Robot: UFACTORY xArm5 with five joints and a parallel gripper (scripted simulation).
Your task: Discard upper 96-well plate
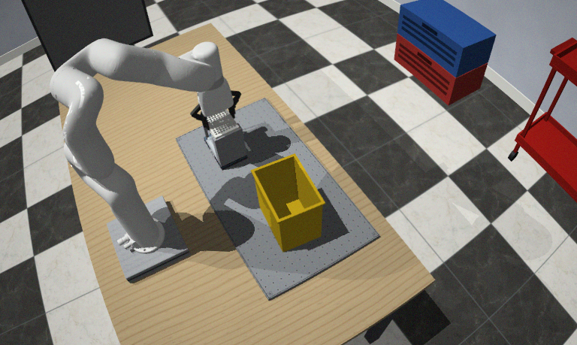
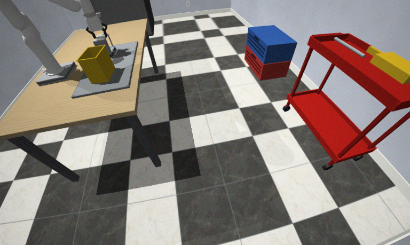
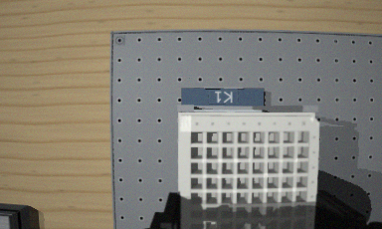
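Now: hand 350 mm to the left of the yellow plastics bin and 60 mm above it. Also, from my hand: white 96-well plate (10 mm below).
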